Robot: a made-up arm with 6 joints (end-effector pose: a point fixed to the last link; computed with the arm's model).
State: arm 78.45 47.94 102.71 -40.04 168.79 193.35
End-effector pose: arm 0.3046 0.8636 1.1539 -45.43 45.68 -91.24
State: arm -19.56 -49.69 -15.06 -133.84 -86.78 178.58
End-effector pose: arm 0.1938 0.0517 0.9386 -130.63 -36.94 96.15
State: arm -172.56 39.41 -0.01 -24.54 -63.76 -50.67
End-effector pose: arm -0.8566 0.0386 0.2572 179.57 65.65 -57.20
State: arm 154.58 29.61 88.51 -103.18 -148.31 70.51
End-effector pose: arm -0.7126 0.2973 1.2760 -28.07 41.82 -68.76
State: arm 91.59 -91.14 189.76 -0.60 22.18 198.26
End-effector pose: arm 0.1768 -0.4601 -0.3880 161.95 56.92 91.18
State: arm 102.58 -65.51 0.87 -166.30 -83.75 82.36
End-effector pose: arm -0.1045 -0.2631 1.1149 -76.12 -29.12 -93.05
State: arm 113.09 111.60 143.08 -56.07 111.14 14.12
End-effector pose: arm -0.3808 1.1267 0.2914 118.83 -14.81 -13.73
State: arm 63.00 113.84 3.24 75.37 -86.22 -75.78
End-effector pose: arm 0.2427 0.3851 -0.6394 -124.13 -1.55 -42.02
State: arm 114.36 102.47 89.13 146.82 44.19 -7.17
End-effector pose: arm -0.6377 1.0756 0.0837 -121.30 47.15 148.48
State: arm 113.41 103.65 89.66 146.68 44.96 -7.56
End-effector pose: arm -0.6182 1.0829 0.0647 -119.53 48.07 148.93
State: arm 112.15 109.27 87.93 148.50 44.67 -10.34
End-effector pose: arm -0.5844 1.0648 -0.0796 -112.07 54.80 151.73
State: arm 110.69 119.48 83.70 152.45 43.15 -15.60
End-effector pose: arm -0.5235 0.9745 -0.3401 -92.81 66.70 163.81
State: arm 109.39 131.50 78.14 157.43 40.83 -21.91
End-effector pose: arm -0.4378 0.7878 -0.6093 -42.92 75.34 -153.14
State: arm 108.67 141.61 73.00 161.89 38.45 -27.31
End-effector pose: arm -0.3576 0.5714 -0.7853 7.07 70.87 -107.47
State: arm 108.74 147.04 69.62 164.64 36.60 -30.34
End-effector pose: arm -0.3129 0.4300 -0.8568 22.39 65.34 -93.50
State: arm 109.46 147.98 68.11 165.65 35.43 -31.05
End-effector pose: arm -0.3061 0.3895 -0.8699 25.29 64.28 -89.87
